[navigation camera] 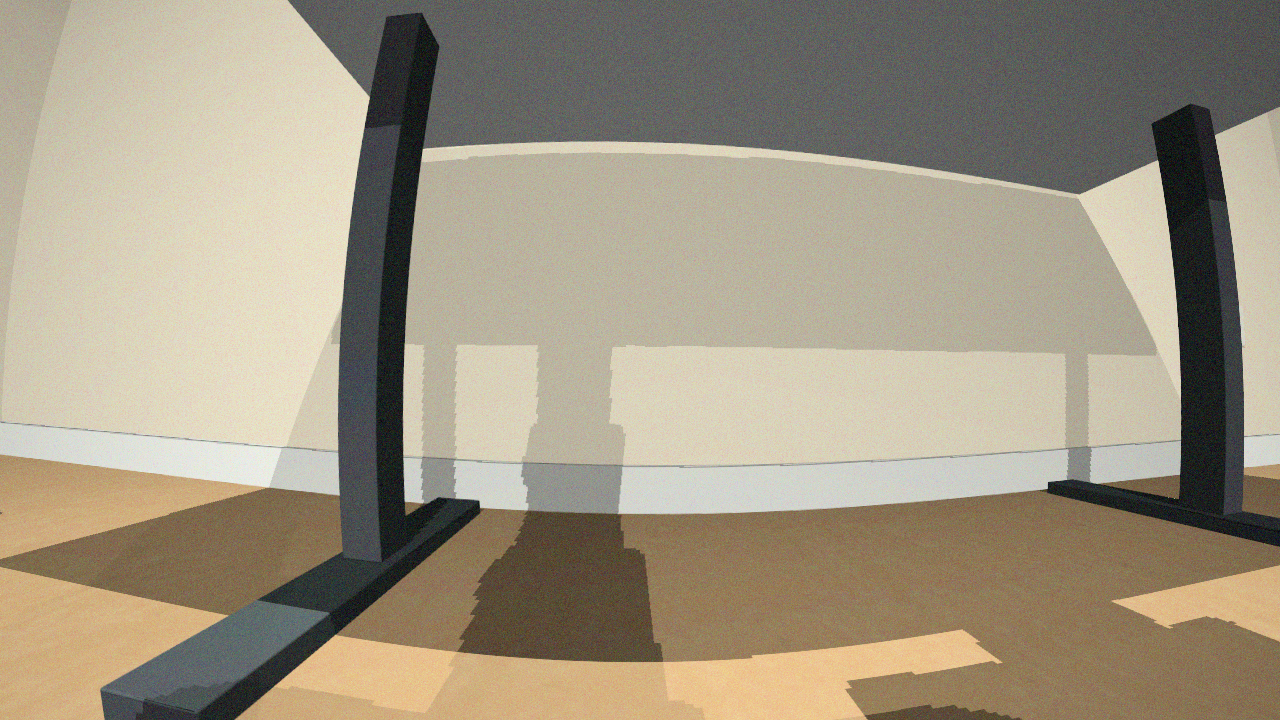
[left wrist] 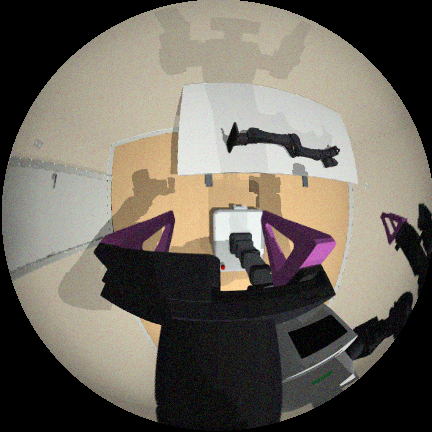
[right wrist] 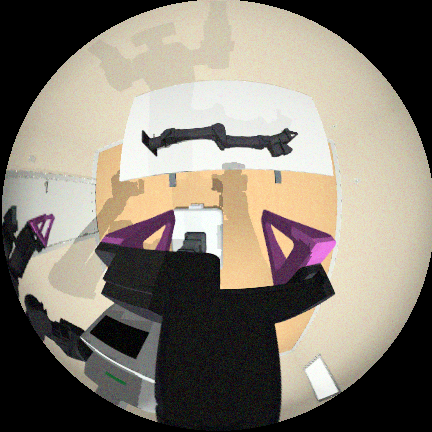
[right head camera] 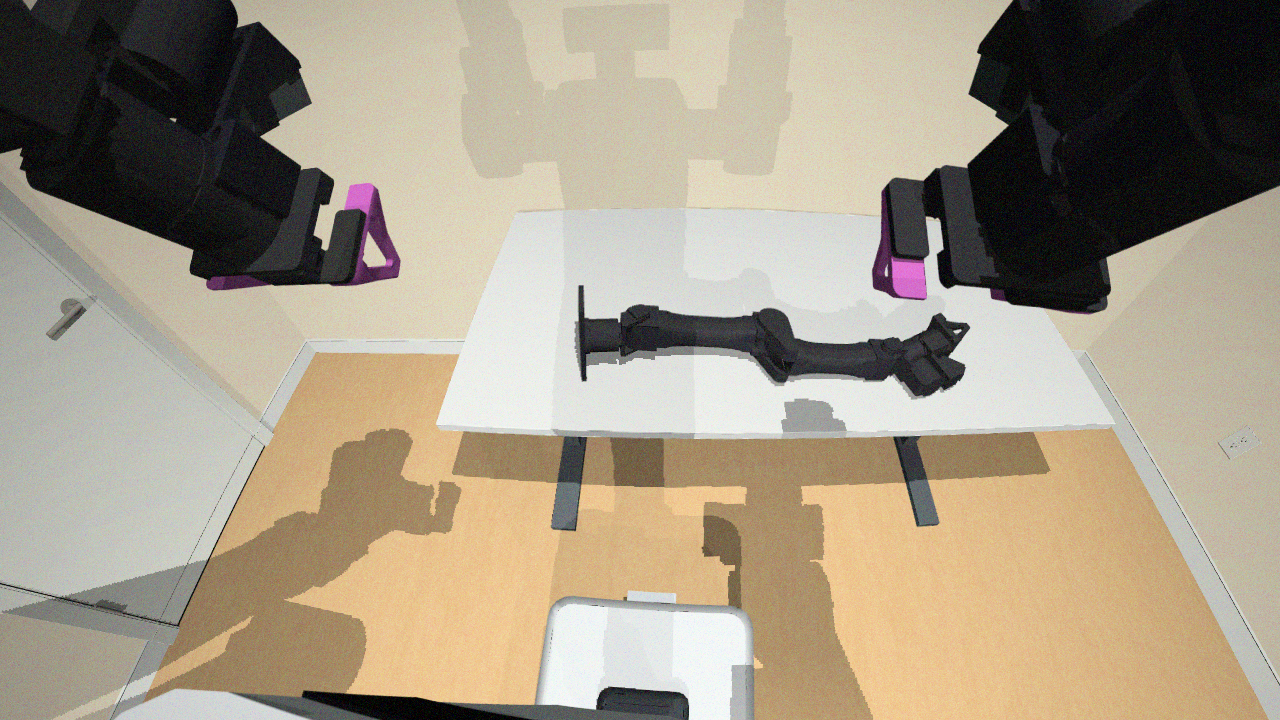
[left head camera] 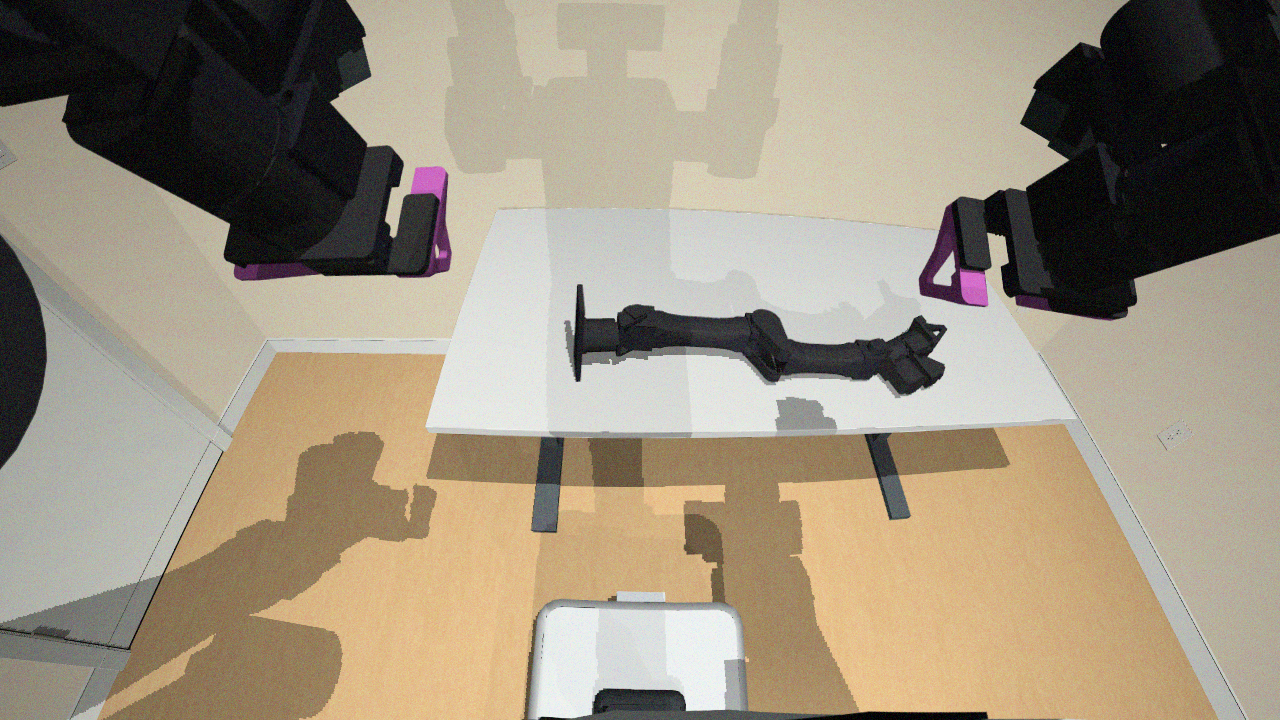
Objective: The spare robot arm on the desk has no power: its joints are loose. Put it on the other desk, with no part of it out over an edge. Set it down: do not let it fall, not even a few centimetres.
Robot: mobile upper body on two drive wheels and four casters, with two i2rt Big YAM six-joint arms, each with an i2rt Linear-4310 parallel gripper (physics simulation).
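Places are measured from the left arm's base along level axes (x ahead, y left, z up), in centimetres.
Where they show: left gripper, between the fingertips: (left wrist: 217,214) (right wrist: 49,215) (right head camera: 349,271) (left head camera: 389,262); right gripper, between the fingertips: (left wrist: 385,213) (right wrist: 217,214) (right head camera: 935,284) (left head camera: 970,292).
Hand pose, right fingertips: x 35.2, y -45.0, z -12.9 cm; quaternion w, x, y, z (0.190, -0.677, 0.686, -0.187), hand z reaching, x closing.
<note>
After its pixels a point has its place.
The black spare robot arm (left head camera: 707,331) (right head camera: 716,331) (left wrist: 272,138) (right wrist: 192,134) lies stretched lengthwise on the white desk (left head camera: 501,385) @(z -69.0, x 64.9, y 8.3 cm) (right head camera: 514,385) @(z -69.0, x 64.8, y 7.3 cm) (left wrist: 195,155) @(z -69.0, x 65.2, y 11.7 cm) (right wrist: 135,165) @(z -69.0, x 62.5, y 7.9 cm). Its flat base plate is at the left and its forked gripper end at the right. No part of it reaches over an edge. My left gripper (left head camera: 344,255) (right head camera: 304,264) (left wrist: 217,214) @(z -12.7, x 35.4, y -0.2 cm) is open and empty, up and left of the desk. My right gripper (left head camera: 1020,286) (right head camera: 980,277) (right wrist: 217,214) @(z -12.9, x 35.2, y -45.0 cm) is open and empty, high over the desk's right end in the head views. A second desk does not show.
My white base (left head camera: 581,644) @(z -115.0, x 20.7, y -8.1 cm) (right head camera: 586,644) @(z -115.0, x 20.0, y -7.5 cm) stands on the wooden floor in front of the desk. Two dark desk legs (navigation camera: 366,358) @(z -115.8, x 88.6, y 8.2 cm) (navigation camera: 1208,358) @(z -113.9, x 95.0, y -112.4 cm) stand ahead. A wall is behind the desk. A pale door (left head camera: 89,501) @(z -102.2, x 36.2, y 148.7 cm) (right head camera: 107,474) @(z -88.8, x 34.9, y 148.8 cm) (left wrist: 60,215) @(z -59.4, x 32.2, y 148.6 cm) is at the left.
</note>
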